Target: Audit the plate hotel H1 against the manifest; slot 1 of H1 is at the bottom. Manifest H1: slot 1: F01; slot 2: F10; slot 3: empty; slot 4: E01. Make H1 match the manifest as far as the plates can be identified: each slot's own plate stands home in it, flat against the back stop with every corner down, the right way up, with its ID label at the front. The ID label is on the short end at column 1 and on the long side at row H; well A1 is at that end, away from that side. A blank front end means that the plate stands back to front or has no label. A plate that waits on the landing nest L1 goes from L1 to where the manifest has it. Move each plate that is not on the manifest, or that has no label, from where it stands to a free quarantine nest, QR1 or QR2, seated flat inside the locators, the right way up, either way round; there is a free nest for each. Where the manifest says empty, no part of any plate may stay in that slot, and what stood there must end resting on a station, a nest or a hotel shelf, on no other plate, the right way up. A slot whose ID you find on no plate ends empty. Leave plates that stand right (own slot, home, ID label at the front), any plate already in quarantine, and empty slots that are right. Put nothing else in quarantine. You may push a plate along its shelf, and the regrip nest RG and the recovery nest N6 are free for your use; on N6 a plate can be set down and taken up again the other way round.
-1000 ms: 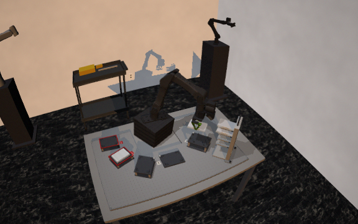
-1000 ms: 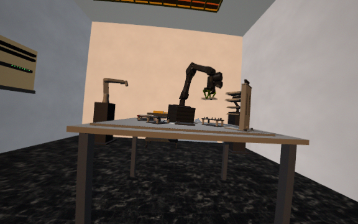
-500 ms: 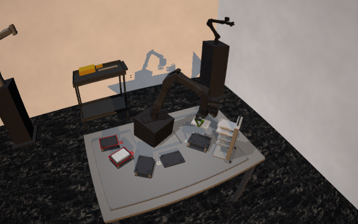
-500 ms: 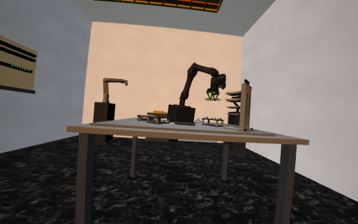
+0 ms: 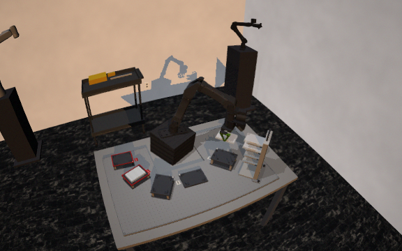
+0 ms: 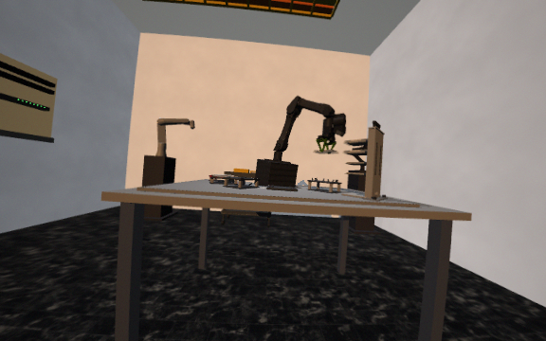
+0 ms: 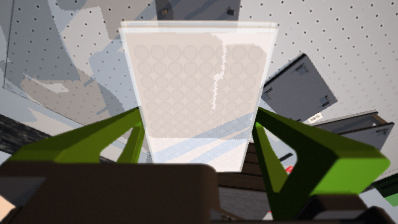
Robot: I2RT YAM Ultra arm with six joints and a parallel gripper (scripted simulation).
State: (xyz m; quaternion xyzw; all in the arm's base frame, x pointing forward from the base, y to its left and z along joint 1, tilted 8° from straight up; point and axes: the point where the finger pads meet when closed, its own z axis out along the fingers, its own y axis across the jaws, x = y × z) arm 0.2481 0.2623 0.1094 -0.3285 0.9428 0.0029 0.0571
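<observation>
My hand is 180 mm above the dark regrip nest. Round my hand: white plate: right at my hand; then A1 mark: 180 mm below, 90 mm behind; then RG tag: 240 mm below, 80 mm behind, 60 mm to the right.
</observation>
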